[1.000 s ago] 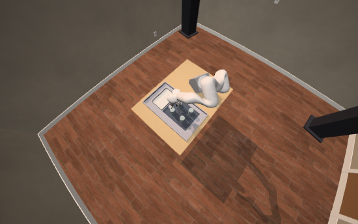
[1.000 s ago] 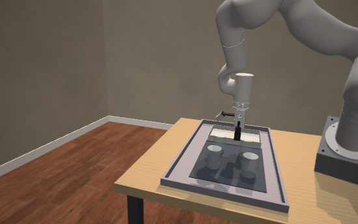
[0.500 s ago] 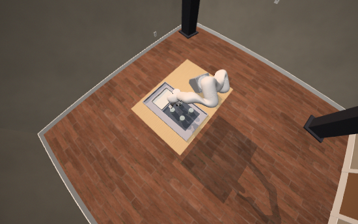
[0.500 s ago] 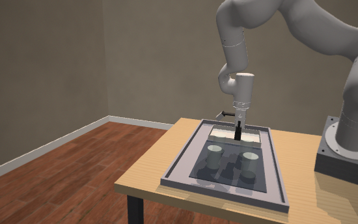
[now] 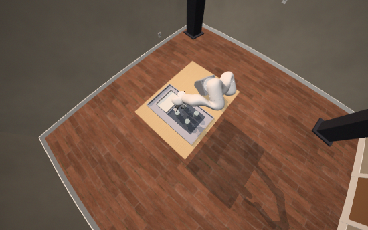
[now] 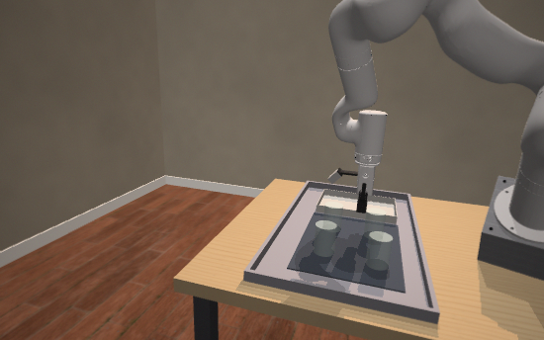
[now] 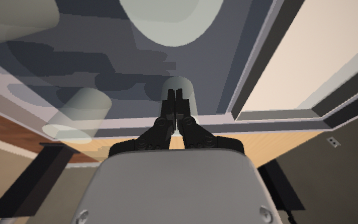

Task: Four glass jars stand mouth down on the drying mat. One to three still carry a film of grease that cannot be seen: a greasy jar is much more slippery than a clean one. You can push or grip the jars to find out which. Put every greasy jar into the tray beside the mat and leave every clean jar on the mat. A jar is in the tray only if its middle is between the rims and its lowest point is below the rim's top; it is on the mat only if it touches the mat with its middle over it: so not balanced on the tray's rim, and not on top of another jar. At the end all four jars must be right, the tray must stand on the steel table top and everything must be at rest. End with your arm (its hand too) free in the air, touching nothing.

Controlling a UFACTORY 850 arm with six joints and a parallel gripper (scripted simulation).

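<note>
My hand is 100 mm above the dark drying mat, 90 mm to the right of it and 10 mm short of it. Round my hand: cream tray (230 mm to the right, 90 mm below, 60 mm ahead).
</note>
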